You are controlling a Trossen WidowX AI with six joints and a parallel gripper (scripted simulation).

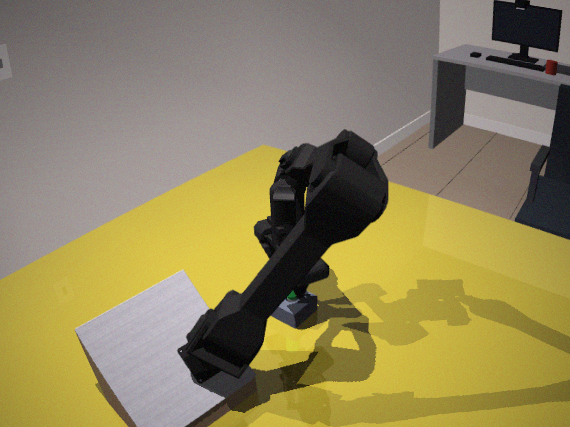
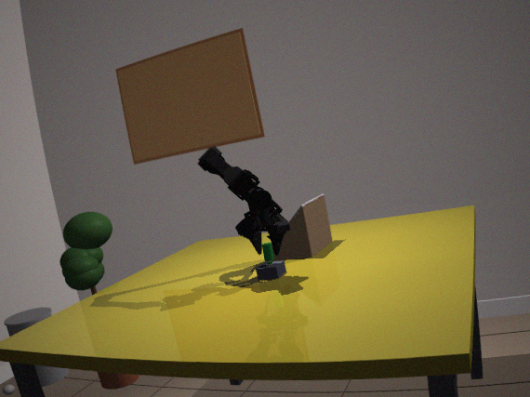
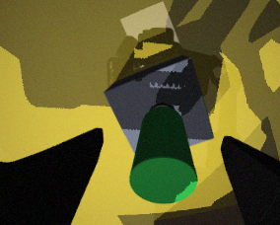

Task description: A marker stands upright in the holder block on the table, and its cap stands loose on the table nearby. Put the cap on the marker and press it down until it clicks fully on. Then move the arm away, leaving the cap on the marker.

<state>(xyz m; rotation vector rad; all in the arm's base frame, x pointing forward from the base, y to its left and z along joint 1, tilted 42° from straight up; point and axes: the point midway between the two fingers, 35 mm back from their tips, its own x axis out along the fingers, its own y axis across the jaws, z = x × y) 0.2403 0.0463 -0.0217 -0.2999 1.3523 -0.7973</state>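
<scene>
Now: the green cap 10 mm above my gripper tip. From my gripper tip the other things lie so: holder block 50 mm below.
</scene>
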